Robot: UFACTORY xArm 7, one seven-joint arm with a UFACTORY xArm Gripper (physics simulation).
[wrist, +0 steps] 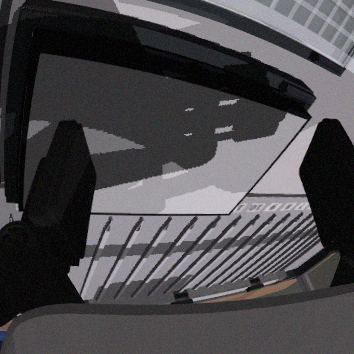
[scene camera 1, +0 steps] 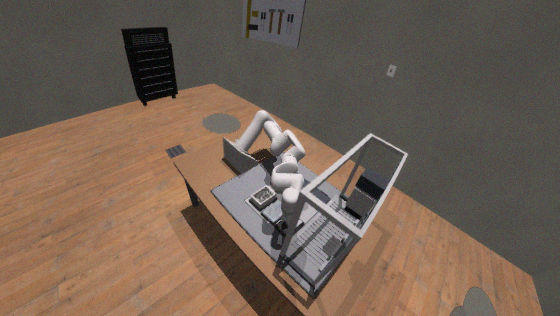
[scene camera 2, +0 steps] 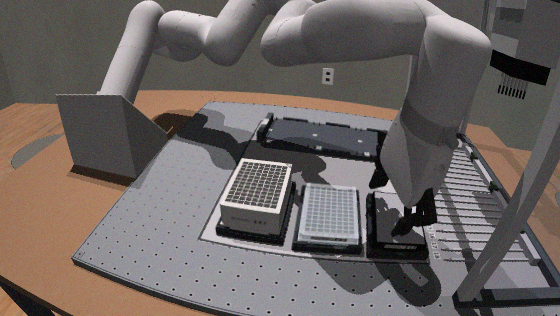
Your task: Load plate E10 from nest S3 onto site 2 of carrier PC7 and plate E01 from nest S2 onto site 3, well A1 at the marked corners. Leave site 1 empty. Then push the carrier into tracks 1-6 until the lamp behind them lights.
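Frame: origin at the arm's base, x left, y back, z up, level; millimetres.
Seen in the pictures: gripper, fingertip midpoint: (wrist: 202, 144) (scene camera 2: 388, 209); arm's base, origin of the base link: (scene camera 1: 240, 149) (scene camera 2: 111, 113).
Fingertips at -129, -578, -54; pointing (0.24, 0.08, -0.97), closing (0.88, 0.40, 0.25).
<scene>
Pixels of each thing's top centre, then the offset from my fingertips to it, as dx, dy, dz. "spot": a spot on its surface instead. Level surfaces: height alone.
- dark flat-topped plate, middle of its top: (wrist: 167, 161) (scene camera 2: 398, 216) (scene camera 1: 290, 223) -2, -22, -12
- clear-topped plate, middle of its top: (scene camera 2: 331, 208) (scene camera 1: 276, 209) +4, +88, -12
- tall white deep-well plate, middle of its top: (scene camera 2: 258, 182) (scene camera 1: 263, 194) +9, +199, +15
- long dark carrier, middle of its top: (scene camera 2: 336, 130) (scene camera 1: 306, 186) +271, +88, -8
- grey frame with an upright post, surface spot: (scene camera 2: 515, 215) spot: -160, -102, +127
- pipetting head, middle of its top: (scene camera 2: 520, 58) (scene camera 1: 358, 204) +132, -248, +256
- perforated deck, its level: dz -38
My gripper (scene camera 2: 384, 210) (wrist: 202, 144) is open, its fingers spread over the dark flat-topped plate (scene camera 2: 400, 239) (wrist: 125, 90) in the right-hand nest; nothing is between them. A clear-topped plate (scene camera 1: 274, 213) (scene camera 2: 330, 212) (wrist: 320, 25) sits in the middle nest. A tall white deep-well plate (scene camera 1: 263, 196) (scene camera 2: 250, 216) sits in the left nest. The plate labels and nest names are too blurred to read. The long dark carrier (scene camera 2: 320, 137) lies behind the nests with no plate on its visible part; my arm hides its right end. The slotted tracks (scene camera 2: 465, 192) (wrist: 175, 270) lie to the right.
A grey frame with an upright post (scene camera 2: 515, 215) stands over the track area. A pipetting head (scene camera 2: 520, 67) with thin tips hangs at the upper right. The perforated deck (scene camera 2: 165, 240) bears the nests, and my arm's wedge-shaped base (scene camera 2: 95, 135) stands at its left.
</scene>
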